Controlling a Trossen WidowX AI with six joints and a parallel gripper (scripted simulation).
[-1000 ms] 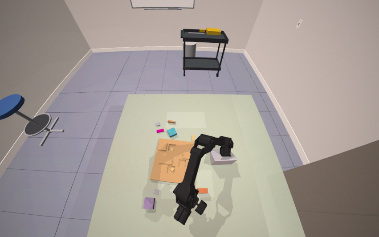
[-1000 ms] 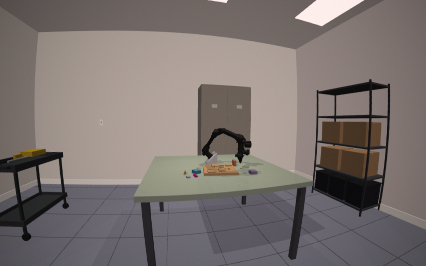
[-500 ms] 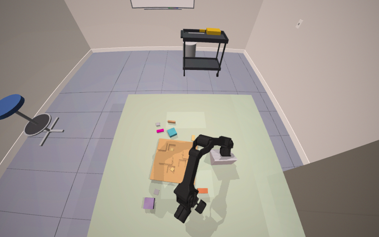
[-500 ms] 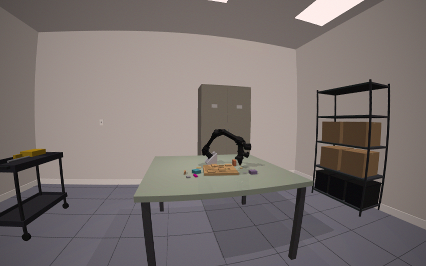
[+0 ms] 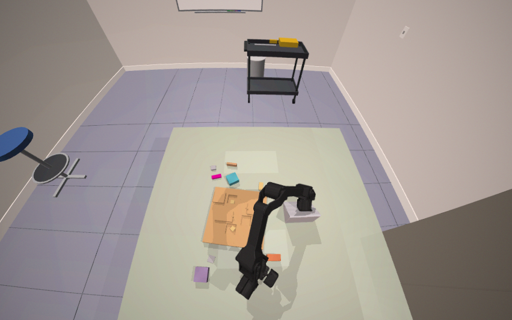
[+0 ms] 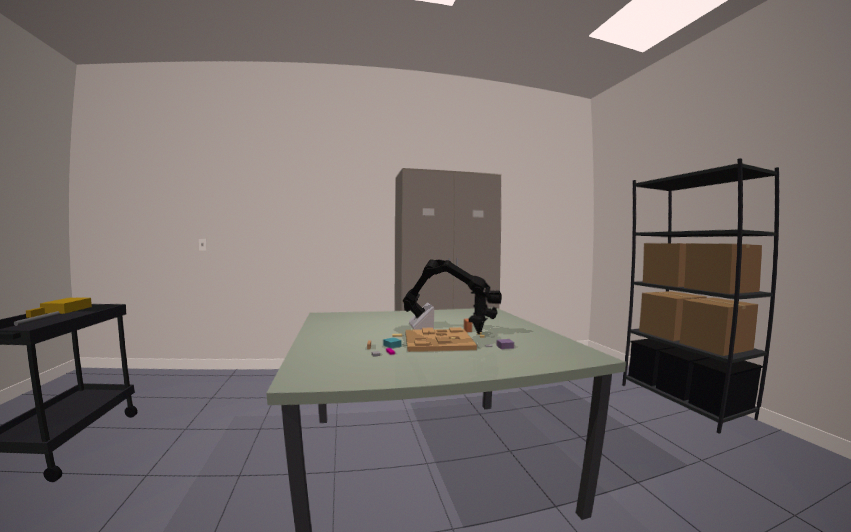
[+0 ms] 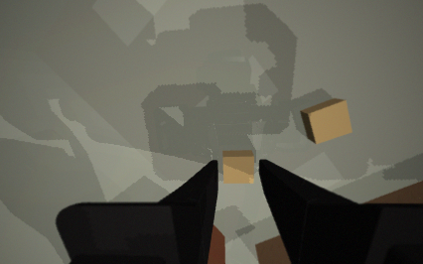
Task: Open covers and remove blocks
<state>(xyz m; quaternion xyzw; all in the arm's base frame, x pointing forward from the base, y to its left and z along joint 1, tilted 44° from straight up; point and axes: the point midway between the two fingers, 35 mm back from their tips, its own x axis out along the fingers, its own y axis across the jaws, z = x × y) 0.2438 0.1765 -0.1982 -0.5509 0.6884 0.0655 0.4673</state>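
The orange block lies 80 mm behind my gripper tip, 40 mm to the right of it and 20 mm above it. Also, from my gripper tip: purple block 240 mm ahead, 40 mm to the left, 10 mm above; then magenta bar 460 mm to the right, 240 mm ahead; then teal block 450 mm to the right, 150 mm ahead, 10 mm above.
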